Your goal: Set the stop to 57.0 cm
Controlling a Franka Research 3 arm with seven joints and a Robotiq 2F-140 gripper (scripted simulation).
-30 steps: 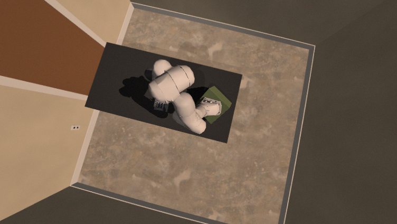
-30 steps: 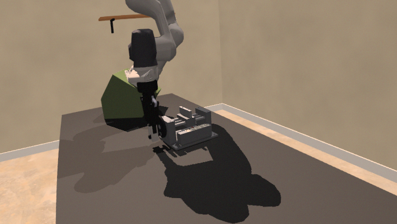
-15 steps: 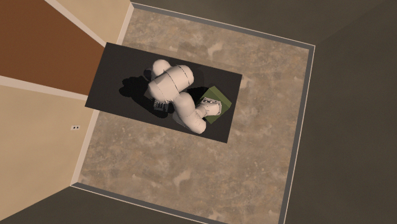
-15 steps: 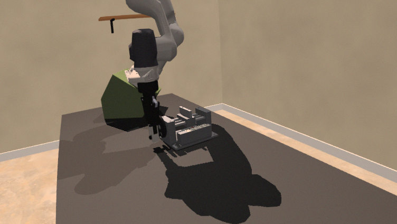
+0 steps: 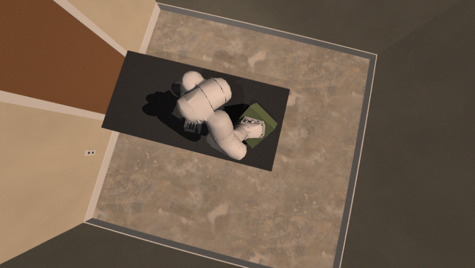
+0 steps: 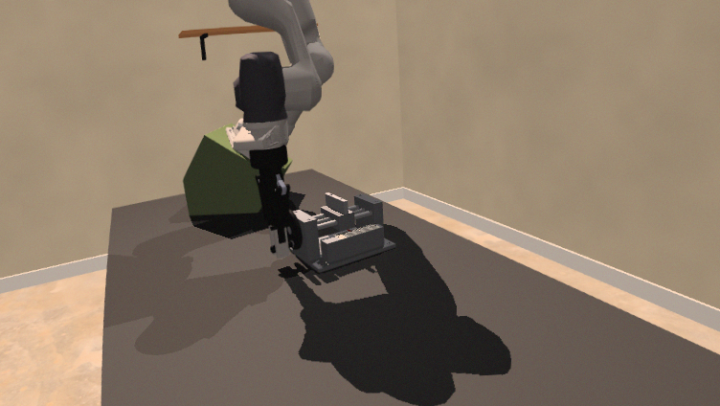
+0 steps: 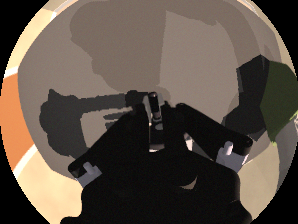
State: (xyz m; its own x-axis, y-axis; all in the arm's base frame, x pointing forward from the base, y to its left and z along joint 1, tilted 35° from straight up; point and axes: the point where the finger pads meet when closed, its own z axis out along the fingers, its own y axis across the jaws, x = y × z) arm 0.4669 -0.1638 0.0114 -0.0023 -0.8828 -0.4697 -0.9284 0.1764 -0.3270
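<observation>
Right now my hand is 20 mm to the right of the handwheel and 10 mm above it. The rest, counted from my hand: grey stop fixture: 150 mm to the left, 30 mm above, 10 mm ahead.
</observation>
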